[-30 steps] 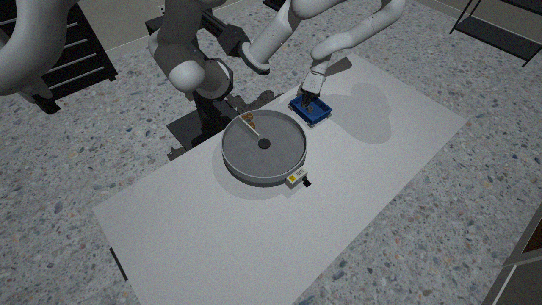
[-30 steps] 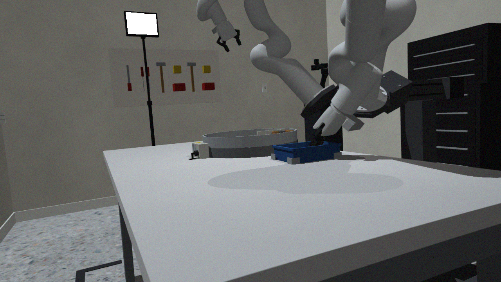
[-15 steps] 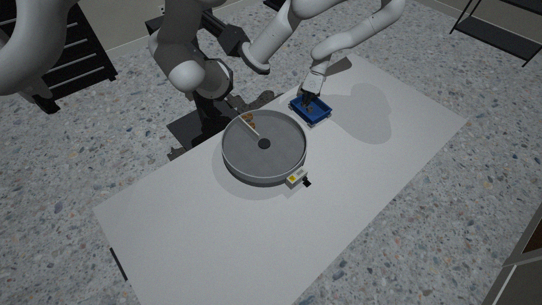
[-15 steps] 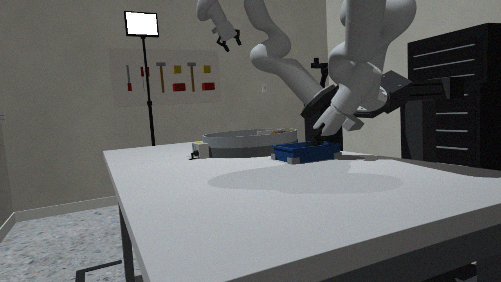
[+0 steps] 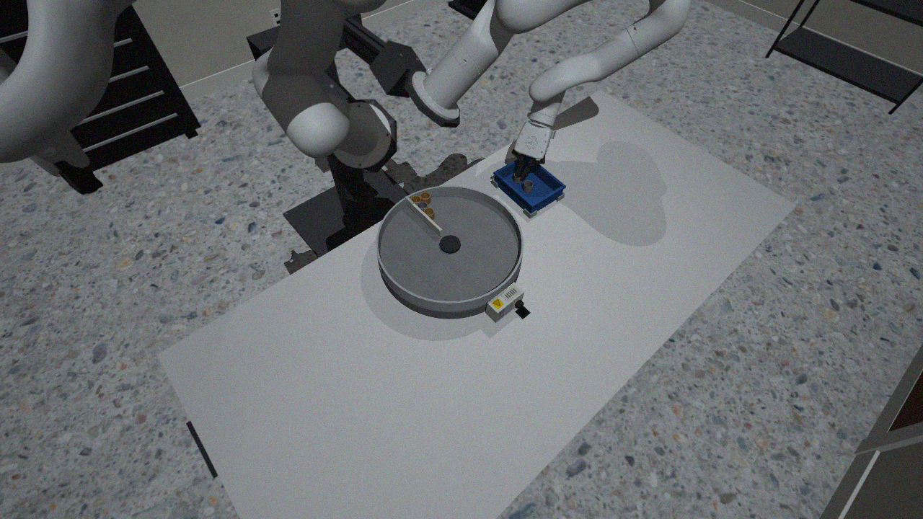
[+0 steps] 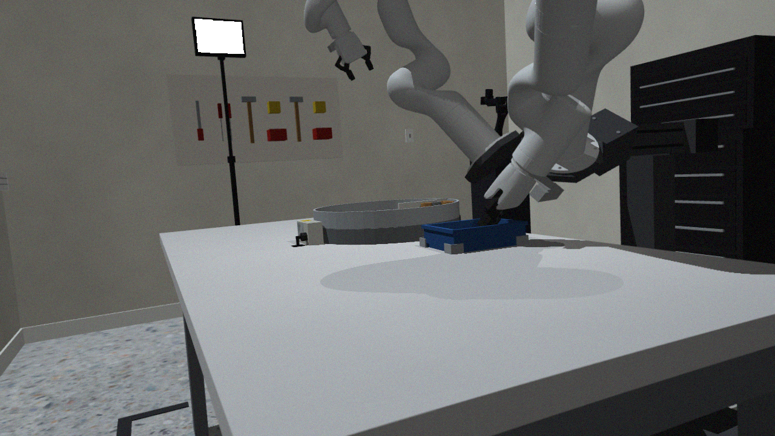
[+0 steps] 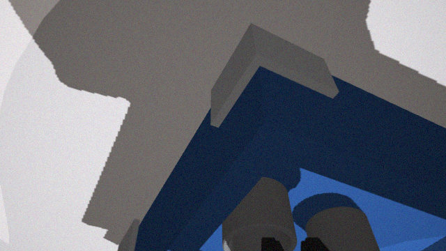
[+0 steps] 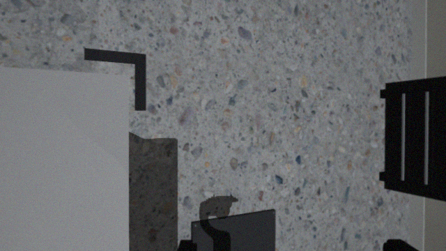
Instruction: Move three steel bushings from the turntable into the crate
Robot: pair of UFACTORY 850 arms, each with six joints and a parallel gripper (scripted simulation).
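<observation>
Right now the blue crate is 4 cm ahead of my left hand, 3 cm below it and 1 cm to the right of it.
</observation>
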